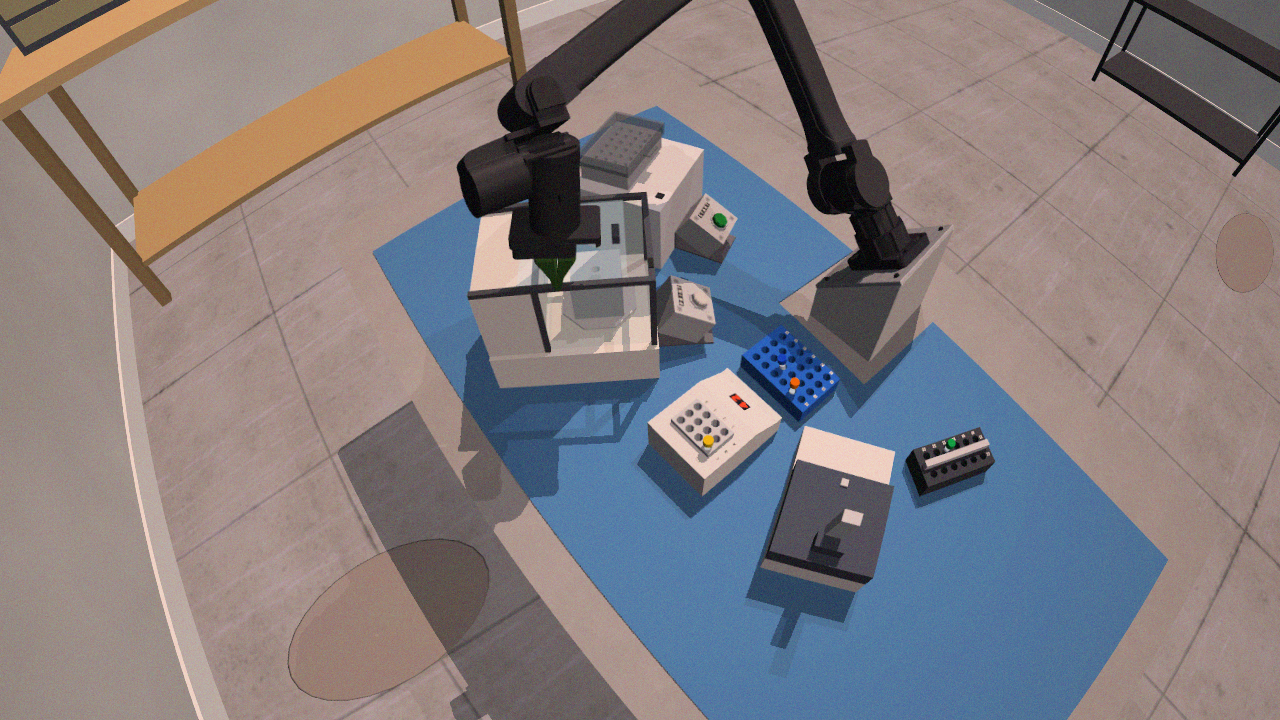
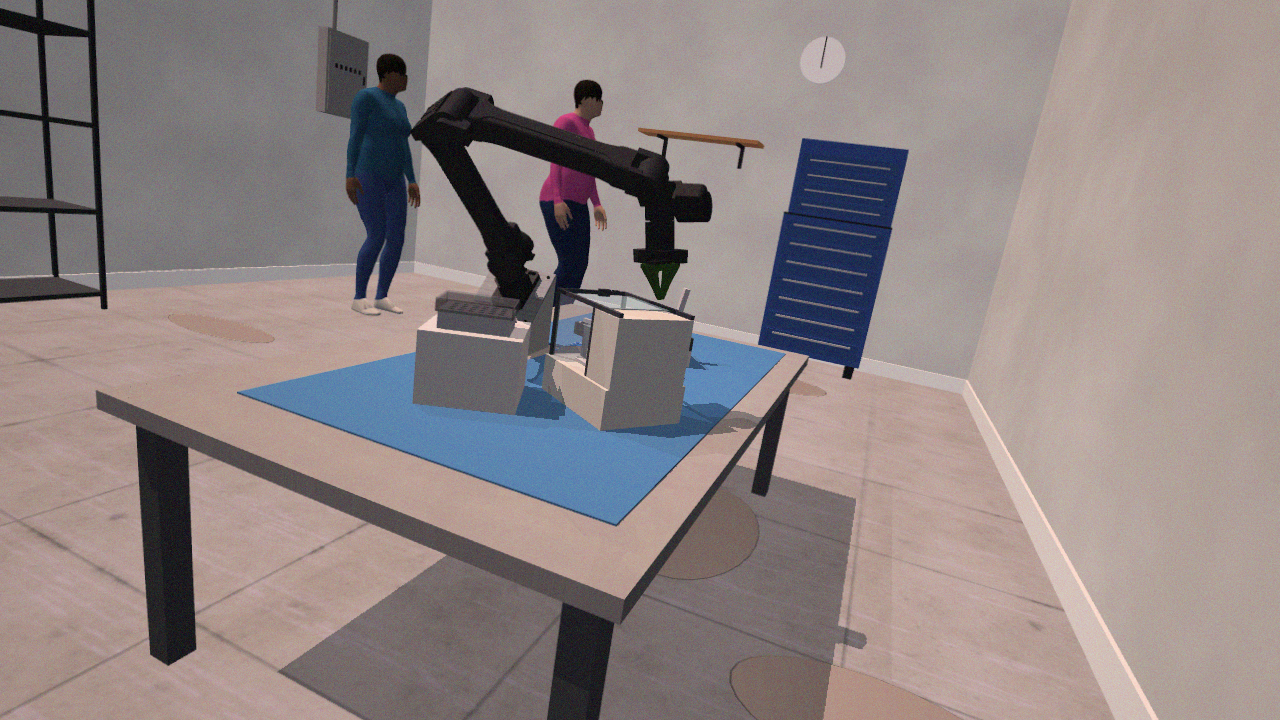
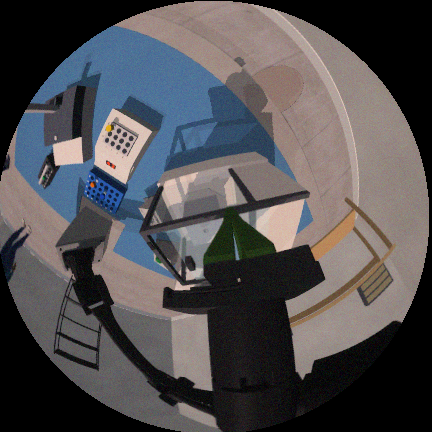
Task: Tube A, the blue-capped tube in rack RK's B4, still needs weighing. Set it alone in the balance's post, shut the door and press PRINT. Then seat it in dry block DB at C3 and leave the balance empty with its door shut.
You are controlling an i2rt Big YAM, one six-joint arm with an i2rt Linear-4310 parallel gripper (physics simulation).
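Places are measured from the arm's base along level axes (x ahead, y left, z up), in millimetres.
Pixels of known places: gripper, fingertip midpoint: [image 1: 557, 287] [image 2: 660, 299] [image 3: 228, 210]; arm's base, link origin: [image 1: 890, 256] [image 2: 516, 289] [image 3: 77, 255].
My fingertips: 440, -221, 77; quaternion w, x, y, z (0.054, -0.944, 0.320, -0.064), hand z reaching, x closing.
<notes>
Ahead of a thing's pixels: the offset from my fingertips to its middle, as dx, dy, dz. "*": to the spot under its first point.
My gripper [image 1: 556, 284] [image 2: 661, 295] [image 3: 228, 210] has its green fingers together with nothing between them, pointing down just above the top of the balance. The balance @[-89, -43, -108] [image 1: 572, 368] [image 2: 640, 376] is a white box with dark-framed glass; a small black handle @[* -108, -23, +3] [image 1: 614, 232] [image 3: 190, 263] shows on its glass. No tube shows inside it. I cannot tell whether its door is fully shut. The blue rack @[-238, +207, -204] [image 1: 759, 373] holds a blue-capped tube @[-228, +197, -189] [image 1: 781, 360] and an orange-capped tube @[-208, +234, -188] [image 1: 794, 382] [image 3: 92, 185]. The white dry block @[-86, +200, -185] [image 1: 675, 447] has a grey hole grid, a red display and a yellow-capped tube @[-43, +225, -155] [image 1: 708, 440] [image 3: 109, 128].
A button box with a green button @[* -343, -50, -149] [image 1: 719, 220] and a box with a pale knob @[-202, +44, -156] [image 1: 698, 300] stand beside the balance. A white box @[-303, -157, -125] [image 1: 684, 174] [image 2: 469, 367] bears a grey tray @[-281, -210, -42] [image 1: 623, 147] [image 2: 474, 304]. A dark-lidded device @[* -79, +393, -140] [image 1: 819, 510] and black rack @[-309, +489, -196] [image 1: 948, 474] stand farther right.
</notes>
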